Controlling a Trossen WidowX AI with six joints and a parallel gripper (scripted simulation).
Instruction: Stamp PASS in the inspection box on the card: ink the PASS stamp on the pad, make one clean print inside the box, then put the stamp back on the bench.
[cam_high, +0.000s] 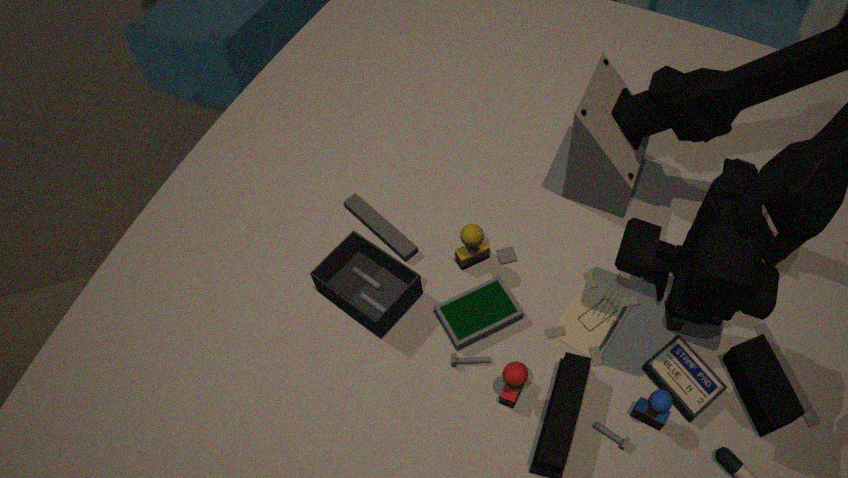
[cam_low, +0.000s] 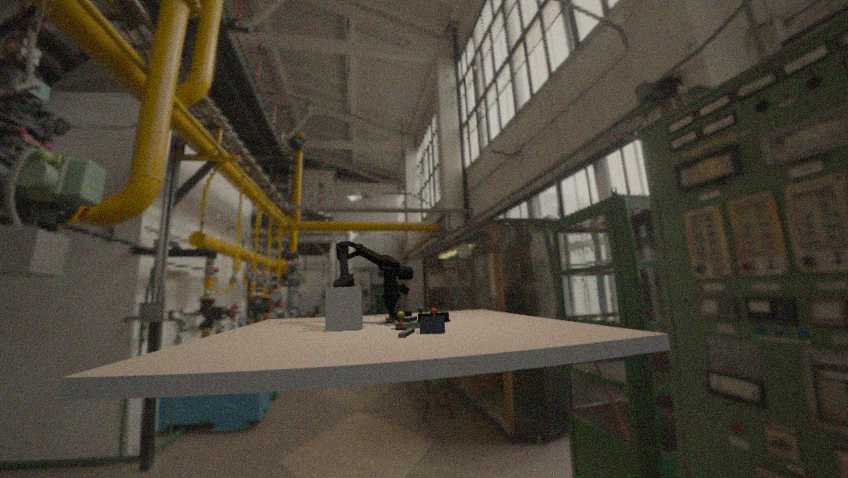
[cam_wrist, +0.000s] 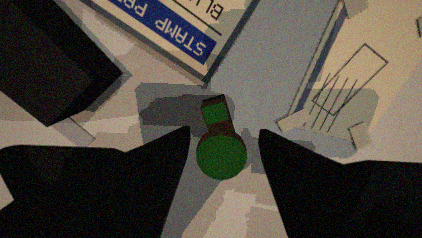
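Now: gripper tip 10 mm above the green-knobbed stamp. The rest, counted from my gripper tip: blue stamp 140 mm ahead, 20 mm to the left, 10 mm below; labelled stamp-pad tin 80 mm ahead, 40 mm to the left, 20 mm below; pale card 90 mm to the right, 40 mm below, 40 mm ahead.
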